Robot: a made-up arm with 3 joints.
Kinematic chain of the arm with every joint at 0, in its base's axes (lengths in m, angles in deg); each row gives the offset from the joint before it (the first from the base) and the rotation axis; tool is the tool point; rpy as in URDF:
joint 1: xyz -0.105 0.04 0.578 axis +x
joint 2: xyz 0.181 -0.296 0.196 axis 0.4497 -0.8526 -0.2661
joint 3: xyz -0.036 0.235 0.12 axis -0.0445 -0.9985 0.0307
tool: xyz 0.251 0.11 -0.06 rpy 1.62 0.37 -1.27
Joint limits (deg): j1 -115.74..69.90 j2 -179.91..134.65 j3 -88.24..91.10
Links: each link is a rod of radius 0.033 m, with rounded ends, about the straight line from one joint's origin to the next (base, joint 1, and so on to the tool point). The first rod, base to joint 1, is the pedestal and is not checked.
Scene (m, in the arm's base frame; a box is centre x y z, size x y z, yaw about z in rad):
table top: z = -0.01
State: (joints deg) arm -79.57 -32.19 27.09
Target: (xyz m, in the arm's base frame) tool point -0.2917 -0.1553 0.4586
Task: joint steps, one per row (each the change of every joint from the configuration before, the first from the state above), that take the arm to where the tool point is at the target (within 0.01 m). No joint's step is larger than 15 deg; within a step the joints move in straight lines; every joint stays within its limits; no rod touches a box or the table.
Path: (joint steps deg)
1: 14.73 -11.77 -4.77
2: 14.74 -11.78 -4.78
3: 14.73 -11.77 -4.77
4: 14.73 -11.78 -4.77
5: 14.74 -11.77 -4.77
6: 14.73 -11.78 -4.78
7: 14.74 -11.77 -4.77
8: 14.73 -11.77 -4.77
9: 14.73 -11.78 -4.77

